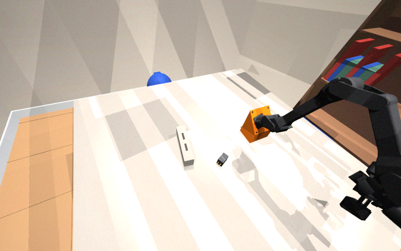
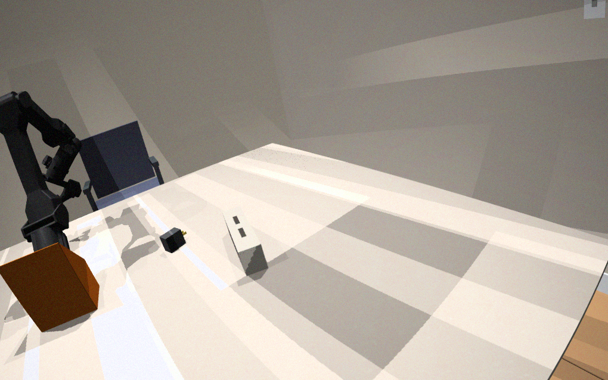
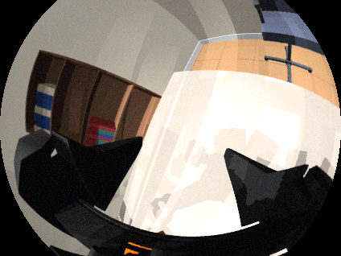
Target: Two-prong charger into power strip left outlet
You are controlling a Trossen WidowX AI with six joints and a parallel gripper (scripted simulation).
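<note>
Right now my gripper tip is 40 cm to the left of the two-prong charger, 32 cm short of it and 13 cm above it.
</note>
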